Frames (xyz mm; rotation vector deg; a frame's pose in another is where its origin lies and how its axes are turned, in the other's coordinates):
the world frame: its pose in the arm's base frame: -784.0 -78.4 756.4 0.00 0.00 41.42
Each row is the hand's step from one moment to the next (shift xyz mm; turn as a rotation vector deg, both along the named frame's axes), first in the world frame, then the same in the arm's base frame.
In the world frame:
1: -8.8 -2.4 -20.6 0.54 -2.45 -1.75
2: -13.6 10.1 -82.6 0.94 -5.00 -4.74
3: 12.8 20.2 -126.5 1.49 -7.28 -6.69
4: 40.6 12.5 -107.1 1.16 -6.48 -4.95
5: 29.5 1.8 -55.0 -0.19 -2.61 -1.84
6: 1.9 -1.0 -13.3 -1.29 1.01 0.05
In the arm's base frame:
1: -5.0 -7.6 -20.6 2.03 -1.48 -1.75
2: -16.9 -1.4 -82.6 4.01 -3.13 -4.74
3: -3.8 23.6 -126.5 5.93 -4.47 -6.69
4: 22.2 36.2 -107.1 5.16 -4.09 -4.95
5: 20.9 20.9 -55.0 1.58 -2.08 -1.84
6: 2.1 0.5 -13.3 -1.64 -0.10 0.05

